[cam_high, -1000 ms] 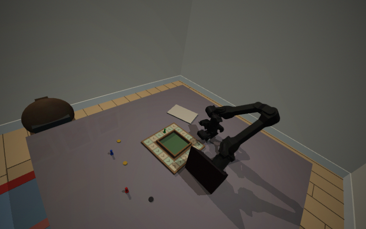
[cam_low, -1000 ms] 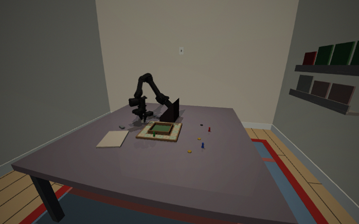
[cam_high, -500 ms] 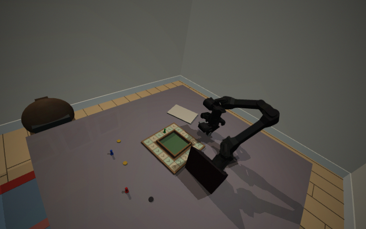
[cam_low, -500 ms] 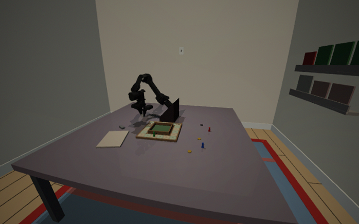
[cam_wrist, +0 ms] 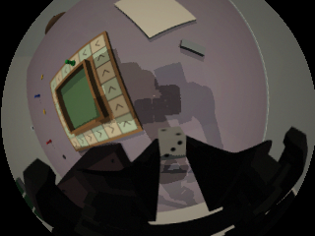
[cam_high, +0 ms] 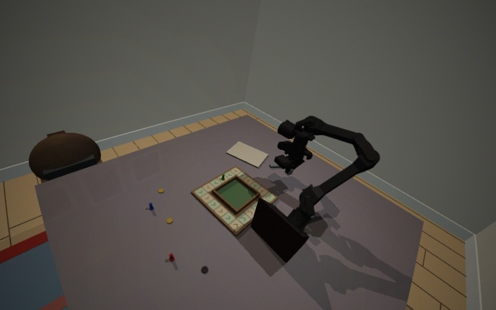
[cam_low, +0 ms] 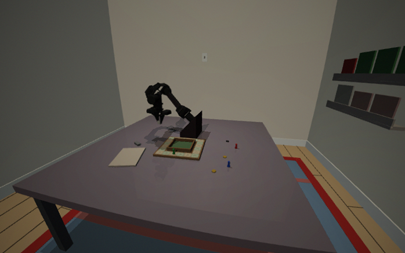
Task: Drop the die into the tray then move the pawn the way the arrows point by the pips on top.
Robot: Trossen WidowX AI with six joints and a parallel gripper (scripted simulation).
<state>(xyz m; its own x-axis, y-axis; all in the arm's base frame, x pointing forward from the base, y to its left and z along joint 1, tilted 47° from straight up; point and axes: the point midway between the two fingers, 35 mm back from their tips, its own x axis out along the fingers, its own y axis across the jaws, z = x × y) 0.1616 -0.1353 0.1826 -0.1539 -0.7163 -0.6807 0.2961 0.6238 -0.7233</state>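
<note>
Right now my gripper tip is 24 cm short of the green pawn, 17 cm to the right of it and 10 cm above it. Round my gripper tip: grey block: 13 cm to the right, 12 cm below, 12 cm ahead; white die: right at my gripper tip; green dice tray: 20 cm to the left, 13 cm ahead, 12 cm below.
</note>
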